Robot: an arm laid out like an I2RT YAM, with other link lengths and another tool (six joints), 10 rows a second.
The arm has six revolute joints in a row. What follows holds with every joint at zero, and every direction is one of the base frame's.
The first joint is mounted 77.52 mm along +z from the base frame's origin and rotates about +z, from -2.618 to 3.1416 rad.
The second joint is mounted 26.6 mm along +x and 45.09 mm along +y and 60.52 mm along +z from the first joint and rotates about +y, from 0 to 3.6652 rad.
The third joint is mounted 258.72 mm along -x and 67.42 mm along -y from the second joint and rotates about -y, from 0 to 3.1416 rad.
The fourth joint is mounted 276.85 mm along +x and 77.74 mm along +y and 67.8 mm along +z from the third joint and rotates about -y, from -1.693 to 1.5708 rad.
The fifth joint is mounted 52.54 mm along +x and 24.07 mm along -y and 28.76 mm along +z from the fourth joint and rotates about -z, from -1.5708 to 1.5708 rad.
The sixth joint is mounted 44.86 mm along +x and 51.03 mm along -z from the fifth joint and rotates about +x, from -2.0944 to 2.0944 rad.
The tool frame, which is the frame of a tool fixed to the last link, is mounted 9 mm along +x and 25 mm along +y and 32 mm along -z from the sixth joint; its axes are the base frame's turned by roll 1.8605, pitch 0.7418 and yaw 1.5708 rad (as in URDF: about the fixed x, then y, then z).
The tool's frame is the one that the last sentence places.
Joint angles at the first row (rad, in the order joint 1, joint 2, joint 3, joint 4, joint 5, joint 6):
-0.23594, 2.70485, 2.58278, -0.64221, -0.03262, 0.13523
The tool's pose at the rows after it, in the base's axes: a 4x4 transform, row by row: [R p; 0 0 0 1], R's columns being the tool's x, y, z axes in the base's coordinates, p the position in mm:
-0.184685 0.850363 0.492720 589.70; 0.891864 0.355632 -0.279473 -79.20; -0.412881 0.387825 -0.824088 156.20; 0 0 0 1
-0.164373 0.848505 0.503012 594.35; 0.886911 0.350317 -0.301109 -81.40; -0.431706 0.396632 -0.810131 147.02; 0 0 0 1
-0.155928 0.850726 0.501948 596.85; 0.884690 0.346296 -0.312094 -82.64; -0.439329 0.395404 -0.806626 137.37; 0 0 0 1
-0.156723 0.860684 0.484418 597.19; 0.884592 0.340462 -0.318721 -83.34; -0.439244 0.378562 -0.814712 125.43; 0 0 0 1
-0.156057 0.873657 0.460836 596.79; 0.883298 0.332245 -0.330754 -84.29; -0.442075 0.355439 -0.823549 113.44; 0 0 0 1
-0.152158 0.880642 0.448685 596.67; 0.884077 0.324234 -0.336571 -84.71; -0.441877 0.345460 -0.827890 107.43; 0 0 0 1
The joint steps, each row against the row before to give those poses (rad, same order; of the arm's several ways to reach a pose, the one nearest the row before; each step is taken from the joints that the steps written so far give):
0.00000, 0.03016, 0.00001, 0.04807, 0.02709, 0.00420
-0.00001, 0.01871, 0.00007, 0.04001, 0.01945, 0.00000
0.00001, 0.01830, -0.00003, 0.02215, 0.01145, 0.00000
0.00000, 0.02092, 0.00029, 0.00346, 0.01107, 0.00000
-0.00001, 0.02022, -0.00001, -0.00113, 0.01792, -0.00077
0.00001, 0.01028, -0.00004, 0.00002, 0.00992, 0.00383

